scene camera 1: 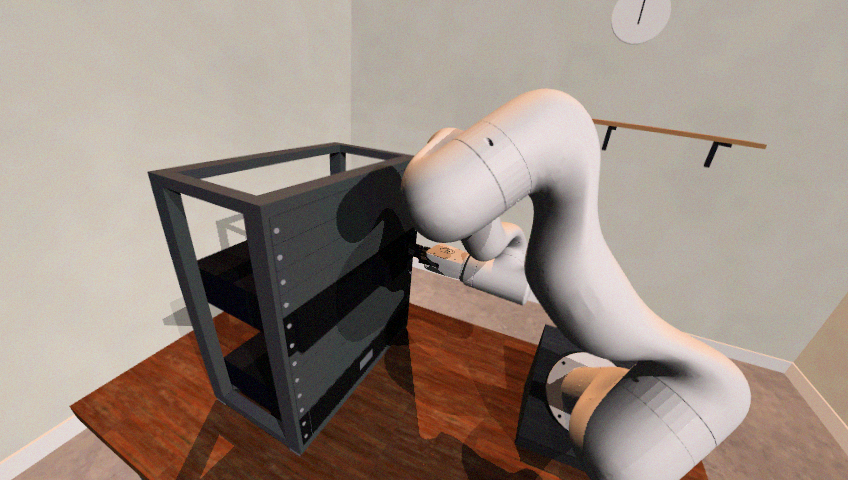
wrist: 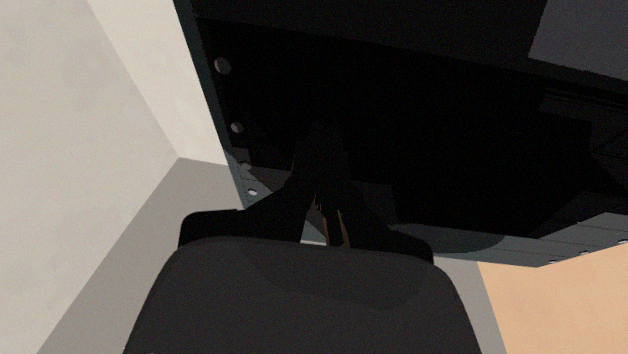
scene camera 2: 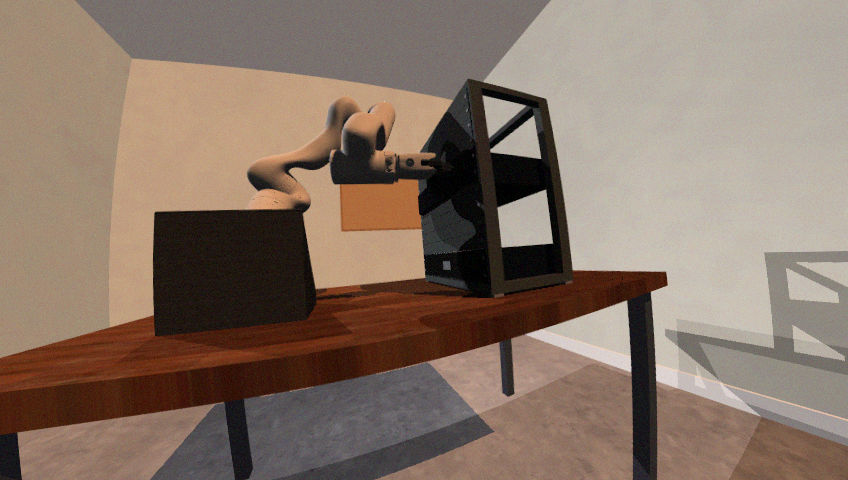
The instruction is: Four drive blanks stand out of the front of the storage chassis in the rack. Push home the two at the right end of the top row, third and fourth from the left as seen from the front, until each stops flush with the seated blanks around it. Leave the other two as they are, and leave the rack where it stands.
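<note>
The storage chassis [scene camera 1: 327, 312] [wrist: 450, 150] is a black band across the front of the grey rack [scene camera 1: 268, 297] [scene camera 2: 484, 178]. Deep shadow hides most of its face, and I cannot tell the separate drive blanks or how far each stands out. A dark stepped edge shows towards the right of the wrist view. My gripper [scene camera 1: 416, 251] [scene camera 2: 446, 165] [wrist: 319, 142] is shut with nothing between its fingers. Its tips are at the chassis front near the rack's right end as seen from the front; whether they touch a blank is hidden in the dark.
Grey seated panels lie above and below the chassis band. The rack stands on the wooden table [scene camera 1: 160, 392] [scene camera 2: 368, 321]. The arm's dark base block [scene camera 2: 232, 273] stands on the table in front of the rack. A wall shelf [scene camera 1: 678, 133] is behind the arm.
</note>
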